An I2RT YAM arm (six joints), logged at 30 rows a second.
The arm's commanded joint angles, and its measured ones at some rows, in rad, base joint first. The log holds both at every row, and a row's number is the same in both.
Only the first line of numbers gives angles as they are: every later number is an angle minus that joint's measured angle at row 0.
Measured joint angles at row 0:
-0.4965, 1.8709, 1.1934, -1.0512, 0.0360, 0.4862
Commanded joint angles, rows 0 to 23:
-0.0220, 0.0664, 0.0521, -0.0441, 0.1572, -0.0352
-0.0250, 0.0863, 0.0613, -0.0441, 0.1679, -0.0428
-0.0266, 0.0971, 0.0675, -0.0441, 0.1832, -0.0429
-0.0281, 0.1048, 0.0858, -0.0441, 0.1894, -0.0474
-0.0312, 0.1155, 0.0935, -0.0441, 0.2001, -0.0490
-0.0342, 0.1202, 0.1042, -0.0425, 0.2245, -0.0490
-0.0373, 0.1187, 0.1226, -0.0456, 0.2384, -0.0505
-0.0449, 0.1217, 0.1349, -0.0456, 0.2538, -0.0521
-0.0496, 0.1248, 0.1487, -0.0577, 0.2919, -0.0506
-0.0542, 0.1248, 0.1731, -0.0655, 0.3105, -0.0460
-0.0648, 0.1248, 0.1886, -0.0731, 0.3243, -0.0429
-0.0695, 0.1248, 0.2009, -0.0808, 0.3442, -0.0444
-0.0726, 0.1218, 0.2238, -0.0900, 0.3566, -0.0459
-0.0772, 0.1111, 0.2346, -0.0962, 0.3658, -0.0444
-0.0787, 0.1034, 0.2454, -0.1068, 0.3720, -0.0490
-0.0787, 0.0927, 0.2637, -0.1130, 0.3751, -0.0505
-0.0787, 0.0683, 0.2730, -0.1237, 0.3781, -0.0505
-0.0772, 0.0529, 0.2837, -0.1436, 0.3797, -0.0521
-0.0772, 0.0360, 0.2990, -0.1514, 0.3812, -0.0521
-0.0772, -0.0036, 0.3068, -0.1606, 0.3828, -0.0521
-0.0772, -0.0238, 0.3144, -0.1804, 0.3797, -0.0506
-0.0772, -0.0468, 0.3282, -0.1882, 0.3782, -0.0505
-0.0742, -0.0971, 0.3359, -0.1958, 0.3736, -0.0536
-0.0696, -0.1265, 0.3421, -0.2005, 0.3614, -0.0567
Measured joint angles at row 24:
-0.0809, 0.0489, 0.2747, -0.1392, 0.3281, -0.0504
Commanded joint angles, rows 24 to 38:
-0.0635, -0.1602, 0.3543, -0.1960, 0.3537, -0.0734
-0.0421, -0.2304, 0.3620, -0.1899, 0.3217, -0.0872
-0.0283, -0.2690, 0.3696, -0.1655, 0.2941, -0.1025
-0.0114, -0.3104, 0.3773, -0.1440, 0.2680, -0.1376
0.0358, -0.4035, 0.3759, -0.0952, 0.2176, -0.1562
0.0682, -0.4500, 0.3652, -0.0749, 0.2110, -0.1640
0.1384, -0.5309, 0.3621, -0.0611, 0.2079, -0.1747
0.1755, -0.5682, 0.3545, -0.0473, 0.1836, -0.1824
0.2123, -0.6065, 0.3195, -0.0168, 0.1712, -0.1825
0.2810, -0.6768, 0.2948, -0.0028, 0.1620, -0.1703
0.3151, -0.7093, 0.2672, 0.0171, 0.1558, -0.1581
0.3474, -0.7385, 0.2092, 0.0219, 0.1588, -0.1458
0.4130, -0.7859, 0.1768, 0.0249, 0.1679, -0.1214
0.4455, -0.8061, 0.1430, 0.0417, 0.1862, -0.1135
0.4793, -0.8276, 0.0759, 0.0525, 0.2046, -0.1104
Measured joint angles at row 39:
0.3880, -0.7873, 0.2297, 0.0157, 0.1946, -0.1366
